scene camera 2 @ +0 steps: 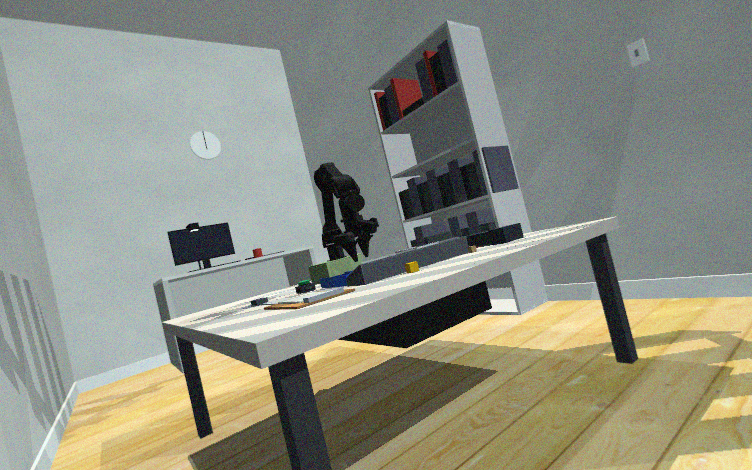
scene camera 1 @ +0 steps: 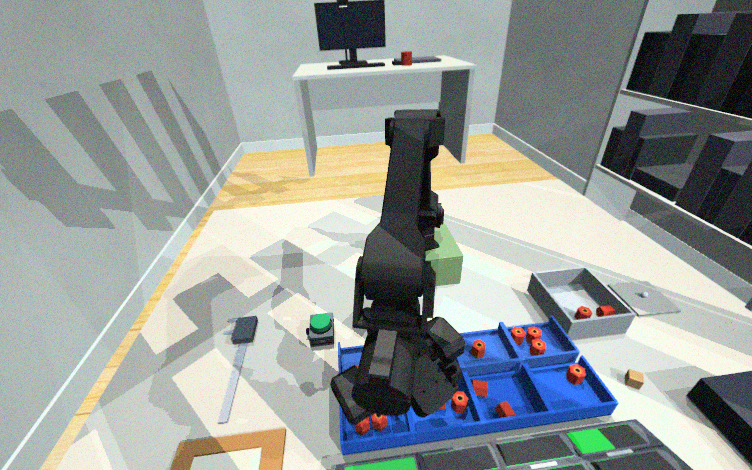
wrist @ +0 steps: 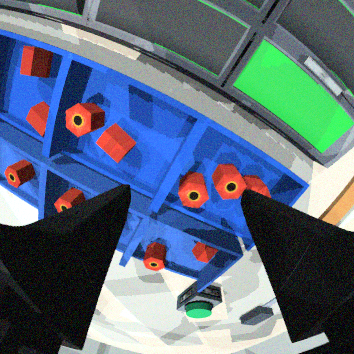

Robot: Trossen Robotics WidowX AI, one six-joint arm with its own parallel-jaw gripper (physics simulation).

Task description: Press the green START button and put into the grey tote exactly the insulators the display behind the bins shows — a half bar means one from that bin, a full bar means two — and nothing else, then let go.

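Seen in the pictures: gripper, fingertip midpoint: [scene camera 2: 361, 259] [wrist: 187, 194]; arm's base, origin of the base link: [scene camera 2: 337, 259].
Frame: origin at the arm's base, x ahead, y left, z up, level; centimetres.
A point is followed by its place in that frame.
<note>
My gripper [scene camera 1: 390, 411] [scene camera 2: 361, 257] @(x 33.8, y -18.8, z -1.6 cm) [wrist: 187, 194] @(x 33.8, y -18.8, z -1.6 cm) is open and empty above the blue bins [scene camera 1: 471, 431] [scene camera 2: 334, 279]. In the wrist view, two red insulators [wrist: 193, 194] @(x 31.8, y -20.0, z -5.4 cm) [wrist: 230, 182] @(x 33.8, y -22.5, z -5.4 cm) show between the fingertips, and a third [wrist: 257, 186] @(x 34.1, y -24.9, z -5.4 cm) is partly hidden by the right finger; they lie in the end bin of the display-side row. The grey tote [scene camera 1: 604, 327] @(x 32.0, y 24.2, z -5.7 cm) holds two red insulators [scene camera 1: 582, 312] @(x 27.7, y 23.1, z -5.4 cm) [scene camera 1: 605, 310] @(x 28.7, y 28.0, z -5.6 cm). The green START button [scene camera 1: 320, 322] @(x 12.3, y -28.0, z -4.4 cm) [scene camera 2: 304, 283] @(x 13.4, y -29.0, z -5.3 cm) [wrist: 199, 309] @(x 13.3, y -27.4, z -4.5 cm) stands beside the bins. The display shows a lit green cell [scene camera 1: 590, 440] @(x 47.6, y 3.7, z -3.7 cm) and another large green cell [scene camera 1: 382, 464] @(x 40.7, y -24.5, z -4.0 cm) [wrist: 295, 95] @(x 41.3, y -23.6, z -3.8 cm); parts are cut off.
A green block [scene camera 1: 446, 263] @(x 7.4, y 2.8, z -1.7 cm) [scene camera 2: 332, 268] @(x 5.2, y -8.2, z -3.1 cm) stands behind the arm. A flat grey lid [scene camera 1: 646, 299] @(x 28.1, y 41.2, z -7.6 cm) lies beside the tote, with a small wooden cube [scene camera 1: 633, 379] @(x 41.8, y 20.1, z -6.5 cm) nearer the front. A dark-headed tool [scene camera 1: 244, 329] @(x 6.7, y -43.3, z -6.5 cm) and an orange-brown frame [scene camera 1: 271, 443] @(x 30.9, y -39.4, z -7.8 cm) lie at the left. A yellow cube [scene camera 2: 411, 267] @(x 56.5, y -22.3, z -6.9 cm) is behind the display.
</note>
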